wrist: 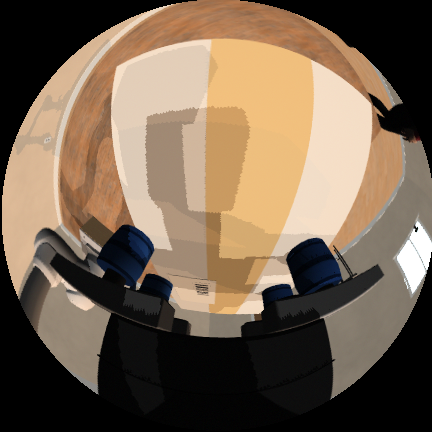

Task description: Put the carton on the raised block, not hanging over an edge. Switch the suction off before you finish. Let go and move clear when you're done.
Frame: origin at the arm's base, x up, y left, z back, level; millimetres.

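Seen in the pictures: hand, tool point: [218, 267].
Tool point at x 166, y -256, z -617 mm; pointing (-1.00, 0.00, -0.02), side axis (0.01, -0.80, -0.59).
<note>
A point is followed by its place in that frame.
The carton [270, 150] @[x 176, y -211, z -712 mm] fills the middle of the wrist view. It is pale with an orange-yellow tape strip along it and a small printed label near the cups. My suction gripper [215, 272] @[x 166, y -256, z -617 mm] is at the near end of the carton, with its dark blue cups on either side of the label. The cups look pressed and slightly tilted against the carton's top, and the carton appears held on them. The contact faces are hidden. A broad shadow lies across the carton's top. I cannot make out the raised block for certain, nor what is under the carton.
A brown wooden table top [225, 20] shows around the carton. A small brown-topped, block-like thing [100, 231] @[x -62, y 43, z -148 mm] is at the lower left, beside a pale jointed arm [46, 257] @[x 206, y 148, z -180 mm]. A dark object [399, 120] is at the right edge, beyond the carton's corner.
</note>
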